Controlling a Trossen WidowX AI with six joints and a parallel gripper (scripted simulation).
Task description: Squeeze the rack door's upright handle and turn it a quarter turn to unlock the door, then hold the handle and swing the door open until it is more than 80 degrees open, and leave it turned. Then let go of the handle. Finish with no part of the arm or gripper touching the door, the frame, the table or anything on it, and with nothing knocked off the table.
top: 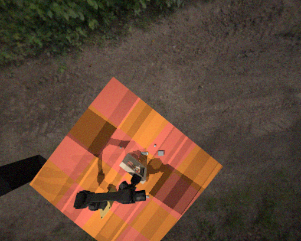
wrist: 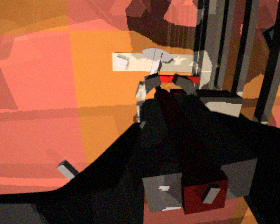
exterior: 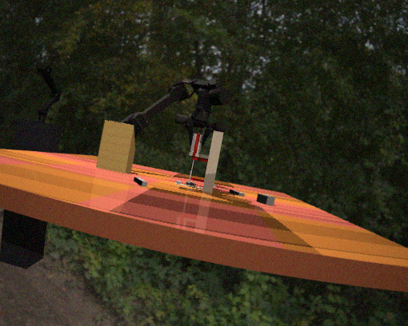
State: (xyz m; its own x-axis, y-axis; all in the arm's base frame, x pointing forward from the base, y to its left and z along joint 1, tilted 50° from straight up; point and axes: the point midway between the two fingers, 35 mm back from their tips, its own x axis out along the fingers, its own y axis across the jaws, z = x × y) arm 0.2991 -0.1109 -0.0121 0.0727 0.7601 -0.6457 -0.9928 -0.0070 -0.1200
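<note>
My gripper tip is now 10 mm to the right of the door handle and 30 mm above it.
</note>
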